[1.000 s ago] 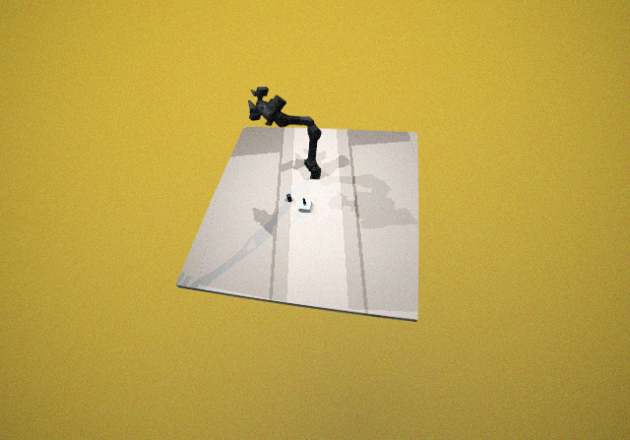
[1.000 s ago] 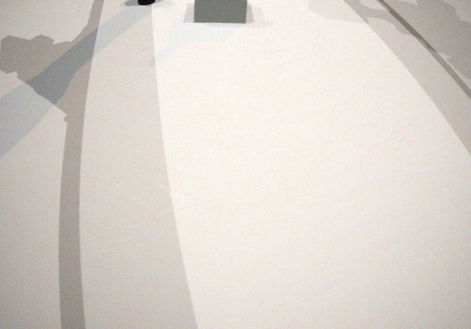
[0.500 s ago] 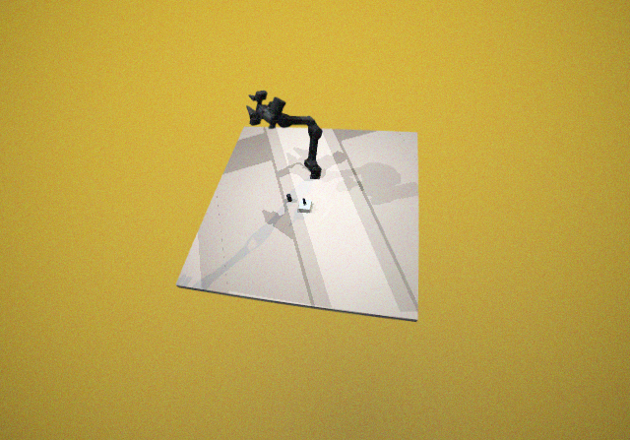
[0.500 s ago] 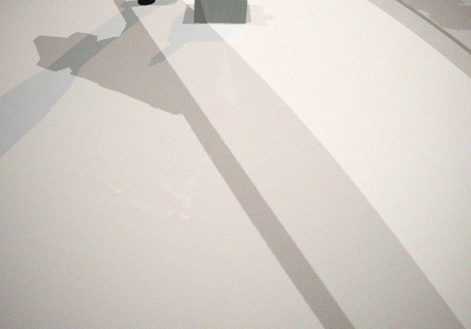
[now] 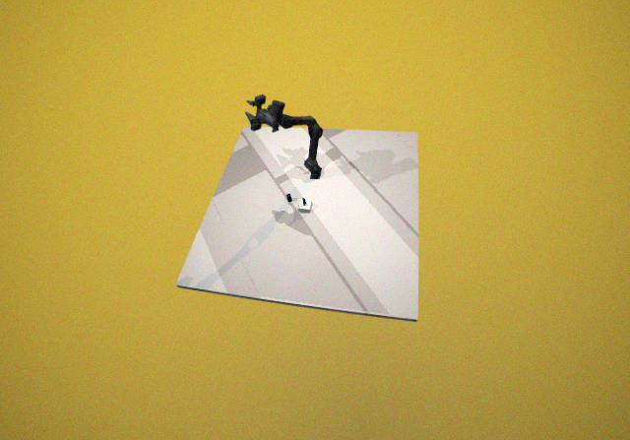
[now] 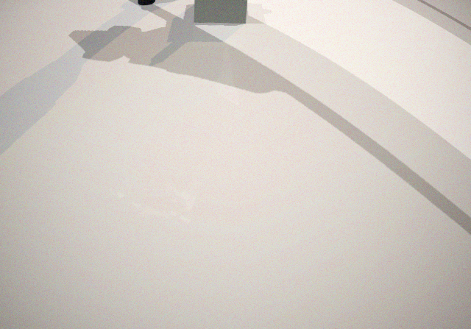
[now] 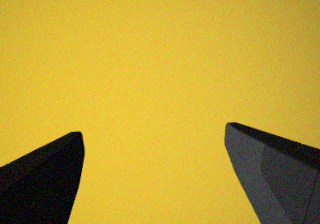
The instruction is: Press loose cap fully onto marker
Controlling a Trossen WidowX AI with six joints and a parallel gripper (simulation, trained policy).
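My gripper tip is 570 mm above the dark cap, 160 mm to the right of it and 160 mm short of it. The rest, counted from my gripper tip: dark marker (520 mm below, 270 mm to the left, 200 mm ahead); then pale holder block (580 mm below, 270 mm to the left, 200 mm ahead).
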